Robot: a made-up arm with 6 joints. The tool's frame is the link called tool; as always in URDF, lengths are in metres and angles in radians. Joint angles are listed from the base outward. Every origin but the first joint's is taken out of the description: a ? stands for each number. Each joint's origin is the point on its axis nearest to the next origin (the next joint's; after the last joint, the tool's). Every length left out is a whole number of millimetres.
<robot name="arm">
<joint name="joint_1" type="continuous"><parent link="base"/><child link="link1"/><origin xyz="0.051 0.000 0.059"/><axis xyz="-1 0 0"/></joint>
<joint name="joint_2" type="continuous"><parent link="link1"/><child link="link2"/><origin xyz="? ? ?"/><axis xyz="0 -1 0"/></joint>
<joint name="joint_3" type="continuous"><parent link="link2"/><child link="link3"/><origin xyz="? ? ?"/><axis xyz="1 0 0"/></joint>
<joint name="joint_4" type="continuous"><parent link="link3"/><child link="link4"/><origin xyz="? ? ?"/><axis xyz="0 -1 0"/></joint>
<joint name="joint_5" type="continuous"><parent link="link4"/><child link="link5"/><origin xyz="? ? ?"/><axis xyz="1 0 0"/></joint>
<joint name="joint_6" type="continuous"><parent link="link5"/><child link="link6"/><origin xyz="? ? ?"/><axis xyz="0 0 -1"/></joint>
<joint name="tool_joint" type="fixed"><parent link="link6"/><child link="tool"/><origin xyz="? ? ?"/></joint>
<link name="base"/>
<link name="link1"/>
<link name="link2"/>
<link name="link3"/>
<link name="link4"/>
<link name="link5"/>
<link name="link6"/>
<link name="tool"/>
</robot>
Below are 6 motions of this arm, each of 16 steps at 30 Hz.
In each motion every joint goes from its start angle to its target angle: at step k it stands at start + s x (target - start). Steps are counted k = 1, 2, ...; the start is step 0. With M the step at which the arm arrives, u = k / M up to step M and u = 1 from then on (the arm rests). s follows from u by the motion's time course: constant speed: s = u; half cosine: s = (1 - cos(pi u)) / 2; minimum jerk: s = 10 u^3 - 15 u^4 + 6 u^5.
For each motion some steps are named. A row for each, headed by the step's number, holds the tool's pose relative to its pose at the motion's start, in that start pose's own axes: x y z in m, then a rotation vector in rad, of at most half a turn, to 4 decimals.
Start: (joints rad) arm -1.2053 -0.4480 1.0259 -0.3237 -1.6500 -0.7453
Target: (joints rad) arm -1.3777 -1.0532 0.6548 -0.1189 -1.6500 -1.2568
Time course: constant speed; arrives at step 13
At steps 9, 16:
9: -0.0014 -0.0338 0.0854 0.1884 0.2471 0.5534
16: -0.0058 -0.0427 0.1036 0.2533 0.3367 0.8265

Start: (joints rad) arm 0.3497 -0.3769 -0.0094 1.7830 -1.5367 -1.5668
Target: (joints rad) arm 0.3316 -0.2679 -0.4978 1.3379 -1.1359 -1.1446
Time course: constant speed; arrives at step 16
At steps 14, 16:
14: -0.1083 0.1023 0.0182 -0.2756 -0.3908 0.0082
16: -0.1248 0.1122 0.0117 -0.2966 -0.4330 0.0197

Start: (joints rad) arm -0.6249 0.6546 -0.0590 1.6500 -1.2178 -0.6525
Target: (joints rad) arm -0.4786 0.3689 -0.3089 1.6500 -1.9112 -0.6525
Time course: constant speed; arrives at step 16
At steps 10, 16:
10: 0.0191 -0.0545 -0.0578 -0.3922 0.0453 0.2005
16: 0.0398 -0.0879 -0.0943 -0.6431 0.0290 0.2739

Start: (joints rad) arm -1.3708 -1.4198 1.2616 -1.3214 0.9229 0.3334
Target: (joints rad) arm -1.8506 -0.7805 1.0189 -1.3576 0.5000 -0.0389
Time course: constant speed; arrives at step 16
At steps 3, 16:
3: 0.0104 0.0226 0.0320 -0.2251 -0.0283 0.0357
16: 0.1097 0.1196 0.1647 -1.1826 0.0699 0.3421

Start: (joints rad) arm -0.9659 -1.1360 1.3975 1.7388 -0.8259 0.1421
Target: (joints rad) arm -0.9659 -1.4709 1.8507 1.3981 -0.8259 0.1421
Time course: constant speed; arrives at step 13
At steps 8, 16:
8: 0.0269 0.0428 0.1556 -0.2701 0.3049 -0.0218
16: 0.0579 0.0984 0.2378 -0.4114 0.4913 -0.0755

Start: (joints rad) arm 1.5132 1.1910 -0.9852 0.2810 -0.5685 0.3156
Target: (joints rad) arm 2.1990 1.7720 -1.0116 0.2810 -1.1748 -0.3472
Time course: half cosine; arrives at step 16
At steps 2, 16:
2: 0.0032 0.0105 -0.0199 -0.0251 -0.0352 0.0058
16: 0.2882 0.2533 -0.3267 -0.6668 -0.5062 -0.1113

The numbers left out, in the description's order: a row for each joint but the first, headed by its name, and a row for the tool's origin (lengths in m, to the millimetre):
joint_2: 0.000 -0.035 0.004
joint_3: -0.222 0.000 -0.116
joint_4: 0.000 -0.066 0.010
joint_5: -0.213 0.000 0.007
joint_6: 0.000 0.293 0.049
tool: -0.111 -0.236 0.000

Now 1 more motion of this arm.
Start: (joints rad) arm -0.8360 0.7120 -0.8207 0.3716 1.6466 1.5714
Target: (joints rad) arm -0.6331 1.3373 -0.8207 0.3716 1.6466 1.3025
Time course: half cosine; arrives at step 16
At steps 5, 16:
5: 0.1008 -0.0499 -0.0593 0.0521 -0.0605 0.1821
16: 0.5163 -0.0759 -0.2037 0.2028 -0.2546 0.8394

